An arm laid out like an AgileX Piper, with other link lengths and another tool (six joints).
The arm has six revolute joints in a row. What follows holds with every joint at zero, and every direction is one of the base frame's.
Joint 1 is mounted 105.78 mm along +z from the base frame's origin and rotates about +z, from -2.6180 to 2.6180 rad.
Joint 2 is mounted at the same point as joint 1 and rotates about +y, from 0.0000 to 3.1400 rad.
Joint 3 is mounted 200.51 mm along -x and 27.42 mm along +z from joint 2 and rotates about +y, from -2.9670 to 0.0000 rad.
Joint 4 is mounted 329.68 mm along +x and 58.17 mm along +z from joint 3 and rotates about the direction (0.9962, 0, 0.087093), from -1.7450 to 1.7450 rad.
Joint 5 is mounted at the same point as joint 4 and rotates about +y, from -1.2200 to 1.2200 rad.
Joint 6 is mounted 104.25 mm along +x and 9.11 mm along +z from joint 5 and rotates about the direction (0.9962, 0, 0.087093), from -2.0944 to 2.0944 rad.
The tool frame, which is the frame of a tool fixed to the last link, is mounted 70.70 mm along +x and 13.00 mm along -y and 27.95 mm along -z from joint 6; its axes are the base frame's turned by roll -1.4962, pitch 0.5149 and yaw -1.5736 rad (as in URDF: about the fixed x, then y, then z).
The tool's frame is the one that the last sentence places.
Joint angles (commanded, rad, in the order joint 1, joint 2, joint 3, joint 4, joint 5, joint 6), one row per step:
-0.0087 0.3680 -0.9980 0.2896 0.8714 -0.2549
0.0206 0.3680 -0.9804 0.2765 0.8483 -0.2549
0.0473 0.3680 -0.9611 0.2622 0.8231 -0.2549
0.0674 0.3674 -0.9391 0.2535 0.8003 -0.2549
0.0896 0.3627 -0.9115 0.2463 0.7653 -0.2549
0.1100 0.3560 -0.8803 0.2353 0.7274 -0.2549
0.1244 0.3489 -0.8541 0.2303 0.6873 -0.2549
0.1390 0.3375 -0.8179 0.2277 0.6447 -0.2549
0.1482 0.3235 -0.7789 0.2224 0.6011 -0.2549
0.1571 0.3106 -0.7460 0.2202 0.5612 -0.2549
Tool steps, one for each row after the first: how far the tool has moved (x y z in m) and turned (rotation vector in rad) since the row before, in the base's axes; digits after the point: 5 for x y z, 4 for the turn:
0.00410 0.00401 -0.00349 -0.0057 -0.0046 0.0159
0.00445 0.00349 -0.00390 -0.0066 -0.0052 0.0124
0.00456 0.00311 -0.00526 -0.0032 -0.0008 0.0101
0.00483 0.00377 -0.00468 0.0003 -0.0110 0.0110
0.00498 0.00298 -0.00538 -0.0024 -0.0126 0.0066
0.00407 0.00236 -0.00282 0.0034 -0.0197 0.0039
0.00446 0.00283 -0.00570 0.0053 -0.0161 0.0051
0.00438 0.00115 -0.00623 0.0031 -0.0172 -0.0019
0.00331 0.00147 -0.00453 0.0054 -0.0183 0.0002

